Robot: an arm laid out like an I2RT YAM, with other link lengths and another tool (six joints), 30 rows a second.
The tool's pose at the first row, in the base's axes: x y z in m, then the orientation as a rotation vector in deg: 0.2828, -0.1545, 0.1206, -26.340, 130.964, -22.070
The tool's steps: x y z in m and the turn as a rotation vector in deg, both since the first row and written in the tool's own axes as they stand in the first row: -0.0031, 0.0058, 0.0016, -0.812, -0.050, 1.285; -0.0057, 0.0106, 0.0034, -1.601, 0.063, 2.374; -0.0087, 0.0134, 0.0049, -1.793, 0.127, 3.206; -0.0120, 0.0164, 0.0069, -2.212, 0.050, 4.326; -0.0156, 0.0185, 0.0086, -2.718, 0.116, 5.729; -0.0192, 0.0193, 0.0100, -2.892, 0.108, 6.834; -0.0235, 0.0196, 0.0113, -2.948, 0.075, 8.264; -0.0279, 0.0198, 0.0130, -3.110, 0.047, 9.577; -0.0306, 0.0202, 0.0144, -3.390, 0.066, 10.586; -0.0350, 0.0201, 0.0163, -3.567, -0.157, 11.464; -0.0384, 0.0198, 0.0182, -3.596, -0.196, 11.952; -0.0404, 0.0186, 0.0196, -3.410, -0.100, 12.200; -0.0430, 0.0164, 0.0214, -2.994, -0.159, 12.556; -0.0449, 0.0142, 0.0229, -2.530, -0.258, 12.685; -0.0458, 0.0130, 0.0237, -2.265, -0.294, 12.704
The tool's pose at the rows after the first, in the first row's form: 0.2848, -0.1482, 0.1191, -25.263, 131.332, -20.498; 0.2868, -0.1430, 0.1176, -24.383, 131.808, -19.098; 0.2892, -0.1394, 0.1173, -23.505, 132.027, -18.484; 0.2922, -0.1356, 0.1168, -22.420, 132.198, -17.426; 0.2954, -0.1324, 0.1171, -21.032, 132.548, -16.170; 0.2986, -0.1303, 0.1181, -19.833, 132.692, -15.416; 0.3022, -0.1283, 0.1198, -18.201, 132.797, -14.624; 0.3063, -0.1264, 0.1213, -16.757, 132.910, -13.772; 0.3090, -0.1251, 0.1219, -15.718, 133.067, -12.952; 0.3132, -0.1235, 0.1234, -14.813, 132.947, -12.248; 0.3169, -0.1225, 0.1244, -14.265, 132.941, -11.959; 0.3195, -0.1229, 0.1252, -13.873, 132.998, -12.071; 0.3229, -0.1240, 0.1265, -13.265, 132.847, -12.345; 0.3257, -0.1253, 0.1276, -12.904, 132.634, -12.777; 0.3271, -0.1261, 0.1281, -12.758, 132.529, -13.056
